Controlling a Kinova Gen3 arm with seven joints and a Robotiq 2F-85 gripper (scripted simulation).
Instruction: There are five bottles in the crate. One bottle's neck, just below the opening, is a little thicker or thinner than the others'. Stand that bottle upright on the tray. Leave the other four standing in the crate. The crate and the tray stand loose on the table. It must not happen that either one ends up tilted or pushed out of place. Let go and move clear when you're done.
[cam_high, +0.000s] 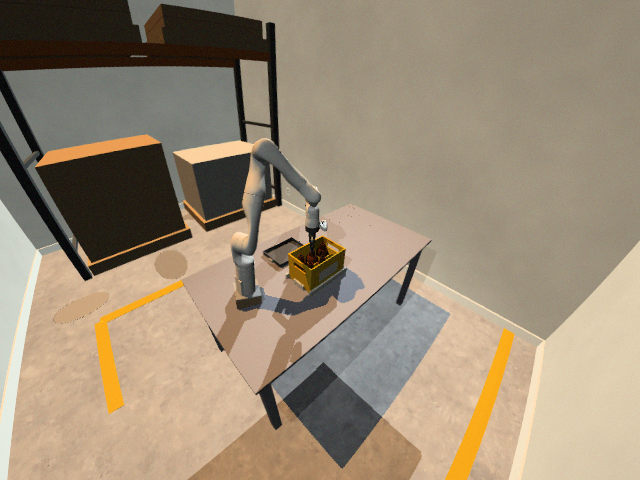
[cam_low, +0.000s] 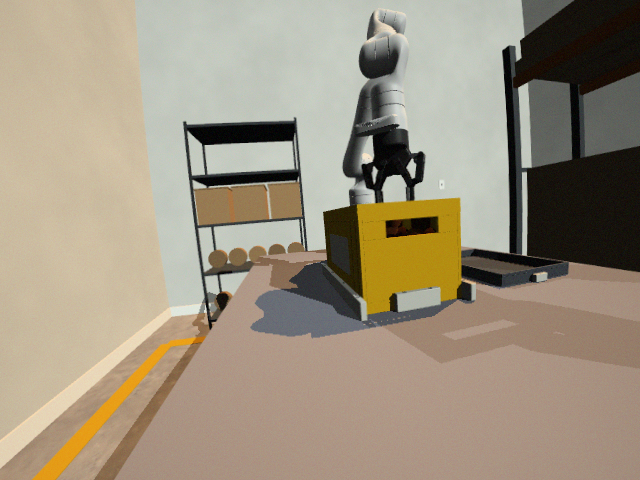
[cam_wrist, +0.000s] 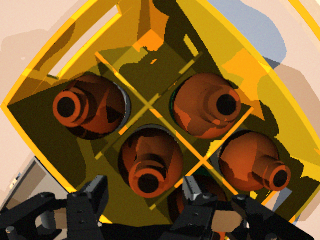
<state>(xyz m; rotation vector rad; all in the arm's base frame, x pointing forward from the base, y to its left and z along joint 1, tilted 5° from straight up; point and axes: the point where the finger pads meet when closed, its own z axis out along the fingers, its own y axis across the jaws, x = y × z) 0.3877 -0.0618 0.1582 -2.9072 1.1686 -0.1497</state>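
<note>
My gripper is now 10 cm above the yellow crate and 4 cm to the left of it. The rest, counted from my hand: dark tray: 25 cm to the left, 17 cm below; then brown bottle: 10 cm below, 9 cm to the right, 9 cm behind.
</note>
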